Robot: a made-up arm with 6 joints.
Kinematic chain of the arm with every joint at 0, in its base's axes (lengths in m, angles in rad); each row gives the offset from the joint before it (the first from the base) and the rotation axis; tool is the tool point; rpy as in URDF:
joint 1: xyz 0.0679 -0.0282 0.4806 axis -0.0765 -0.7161 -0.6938
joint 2: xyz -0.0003 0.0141 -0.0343 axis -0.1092 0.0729 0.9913
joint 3: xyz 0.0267 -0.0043 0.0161 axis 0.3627 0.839 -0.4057
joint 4: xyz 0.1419 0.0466 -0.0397 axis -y
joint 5: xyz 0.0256 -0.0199 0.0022 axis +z
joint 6: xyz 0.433 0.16 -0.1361 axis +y
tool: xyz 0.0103 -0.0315 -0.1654 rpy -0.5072 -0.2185 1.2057
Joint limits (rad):
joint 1: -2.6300..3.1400
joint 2: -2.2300..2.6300
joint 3: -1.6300..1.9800
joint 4: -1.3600..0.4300
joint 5: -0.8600..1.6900
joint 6: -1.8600..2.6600
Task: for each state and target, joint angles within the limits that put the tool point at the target. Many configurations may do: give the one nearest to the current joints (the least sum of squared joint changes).
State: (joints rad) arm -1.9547 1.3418 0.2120 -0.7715 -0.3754 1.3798
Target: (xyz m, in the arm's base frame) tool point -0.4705 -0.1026 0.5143
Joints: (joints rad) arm -1.8660 1.2817 0.0246 -0.4808 -0.3945 1.2923
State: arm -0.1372 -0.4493 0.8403 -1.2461 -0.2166 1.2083
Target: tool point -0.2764 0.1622 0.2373
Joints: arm -0.5015 -0.2090 0.9165 -1.2255 -0.3785 0.9669
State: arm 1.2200 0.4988 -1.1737 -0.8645 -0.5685 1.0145
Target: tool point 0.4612 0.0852 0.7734
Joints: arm 1.1128 0.6974 -1.4470 -0.8272 -0.6095 1.2819
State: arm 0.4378 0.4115 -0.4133 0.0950 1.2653 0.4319
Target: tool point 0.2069 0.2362 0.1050
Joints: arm 0.4738 0.4755 -0.4481 -0.1163 1.6643 0.6781
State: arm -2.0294 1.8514 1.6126 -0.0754 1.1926 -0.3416
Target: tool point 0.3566 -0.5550 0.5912
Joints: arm -2.1802 2.1219 1.5400 -0.1633 1.3872 -0.1067
